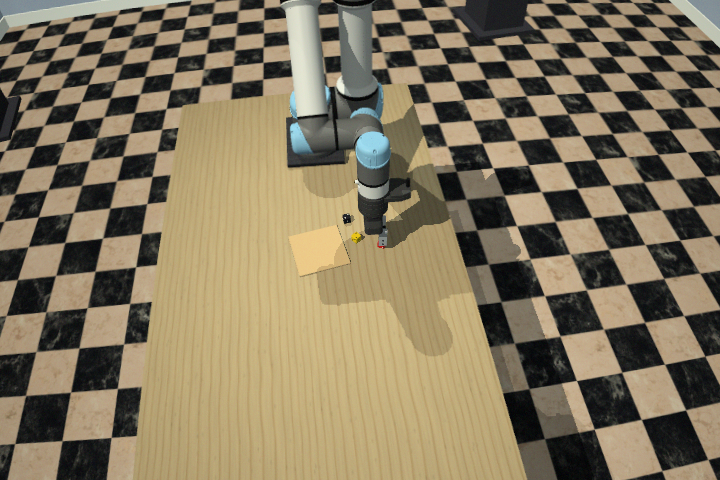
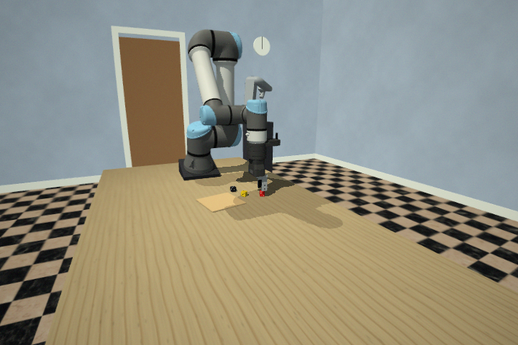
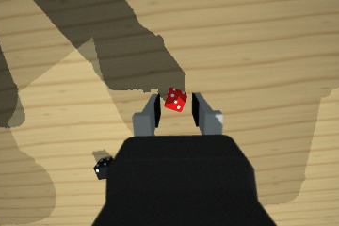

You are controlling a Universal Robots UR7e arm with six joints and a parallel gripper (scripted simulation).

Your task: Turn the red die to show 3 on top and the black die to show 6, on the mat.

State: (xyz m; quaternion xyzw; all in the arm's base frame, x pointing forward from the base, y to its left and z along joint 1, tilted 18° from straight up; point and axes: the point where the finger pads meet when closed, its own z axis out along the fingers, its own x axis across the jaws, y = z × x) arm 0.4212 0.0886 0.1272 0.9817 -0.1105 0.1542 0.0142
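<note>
Right now my hand is 4 cm above the red die. Round my hand: black die (12 cm behind, 7 cm to the right, 4 cm below); then yellow die (4 cm behind, 6 cm to the right, 4 cm below); then tan mat (4 cm behind, 17 cm to the right, 4 cm below).
</note>
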